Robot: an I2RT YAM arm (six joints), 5 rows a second.
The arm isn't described. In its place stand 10 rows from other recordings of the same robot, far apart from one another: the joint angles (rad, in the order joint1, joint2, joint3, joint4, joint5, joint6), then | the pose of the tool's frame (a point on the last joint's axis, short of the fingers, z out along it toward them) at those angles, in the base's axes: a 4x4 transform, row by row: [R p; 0 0 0 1], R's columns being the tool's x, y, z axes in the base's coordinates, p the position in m.
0.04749 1.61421 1.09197 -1.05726 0.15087 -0.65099 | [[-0.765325 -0.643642 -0.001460 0.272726], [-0.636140 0.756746 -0.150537 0.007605], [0.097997 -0.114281 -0.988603 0.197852], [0 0 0 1]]
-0.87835 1.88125 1.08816 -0.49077 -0.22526 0.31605 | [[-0.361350 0.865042 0.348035 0.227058], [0.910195 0.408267 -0.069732 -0.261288], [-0.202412 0.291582 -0.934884 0.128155], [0 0 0 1]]
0.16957 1.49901 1.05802 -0.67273 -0.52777 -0.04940 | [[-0.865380 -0.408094 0.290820 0.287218], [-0.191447 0.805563 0.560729 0.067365], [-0.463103 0.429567 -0.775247 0.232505], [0 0 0 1]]
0.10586 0.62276 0.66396 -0.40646 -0.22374 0.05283 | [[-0.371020 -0.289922 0.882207 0.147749], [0.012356 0.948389 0.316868 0.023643], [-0.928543 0.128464 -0.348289 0.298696], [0 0 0 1]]
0.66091 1.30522 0.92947 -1.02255 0.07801 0.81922 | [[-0.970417 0.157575 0.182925 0.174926], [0.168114 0.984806 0.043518 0.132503], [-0.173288 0.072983 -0.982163 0.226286], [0 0 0 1]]
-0.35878 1.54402 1.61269 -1.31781 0.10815 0.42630 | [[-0.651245 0.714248 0.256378 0.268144], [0.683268 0.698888 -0.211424 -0.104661], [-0.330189 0.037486 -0.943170 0.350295], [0 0 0 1]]
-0.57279 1.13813 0.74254 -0.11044 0.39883 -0.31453 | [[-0.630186 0.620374 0.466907 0.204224], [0.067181 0.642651 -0.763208 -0.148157], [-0.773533 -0.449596 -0.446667 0.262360], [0 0 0 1]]
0.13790 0.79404 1.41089 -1.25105 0.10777 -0.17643 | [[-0.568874 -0.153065 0.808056 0.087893], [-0.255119 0.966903 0.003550 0.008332], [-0.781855 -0.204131 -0.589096 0.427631], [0 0 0 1]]
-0.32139 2.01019 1.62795 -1.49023 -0.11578 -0.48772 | [[-0.962618 -0.118585 -0.243526 0.332912], [-0.170108 0.964324 0.202834 -0.106503], [0.210786 0.236677 -0.948448 0.212286], [0 0 0 1]]
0.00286 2.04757 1.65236 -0.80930 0.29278 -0.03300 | [[-0.936472 0.069769 0.343734 0.429106], [-0.034268 0.957127 -0.287633 -0.009047], [-0.349065 -0.281140 -0.893932 0.208195], [0 0 0 1]]
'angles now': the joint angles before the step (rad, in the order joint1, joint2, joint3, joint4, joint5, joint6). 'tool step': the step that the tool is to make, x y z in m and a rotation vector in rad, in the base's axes. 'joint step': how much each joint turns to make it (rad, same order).
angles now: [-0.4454 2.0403 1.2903 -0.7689 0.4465 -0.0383]
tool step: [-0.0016 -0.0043 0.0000 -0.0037 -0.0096 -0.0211]
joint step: [-0.0125 0.0000 -0.0002 0.0063 -0.0004 0.0095]
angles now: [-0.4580 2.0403 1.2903 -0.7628 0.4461 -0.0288]
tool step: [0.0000 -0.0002 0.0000 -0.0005 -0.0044 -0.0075]
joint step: [-0.0006 0.0000 0.0001 0.0008 -0.0011 0.0077]
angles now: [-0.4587 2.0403 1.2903 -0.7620 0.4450 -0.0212]
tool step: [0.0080 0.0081 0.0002 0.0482 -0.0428 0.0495]
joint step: [0.0236 -0.0002 0.0037 0.0232 -0.0637 -0.0233]
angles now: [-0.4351 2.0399 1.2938 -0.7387 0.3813 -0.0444]
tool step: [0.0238 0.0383 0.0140 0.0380 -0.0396 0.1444]
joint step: [0.1145 -0.0144 0.0418 -0.0243 -0.0527 -0.0263]
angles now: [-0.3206 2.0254 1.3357 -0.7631 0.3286 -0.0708]
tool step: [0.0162 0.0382 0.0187 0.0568 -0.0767 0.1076]
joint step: [0.1021 -0.0348 0.0288 -0.0065 -0.0751 0.0057]
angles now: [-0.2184 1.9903 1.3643 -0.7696 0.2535 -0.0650]
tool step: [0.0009 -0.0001 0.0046 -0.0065 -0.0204 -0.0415]
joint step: [0.0011 -0.0067 0.0086 -0.0050 0.0096 0.0430]
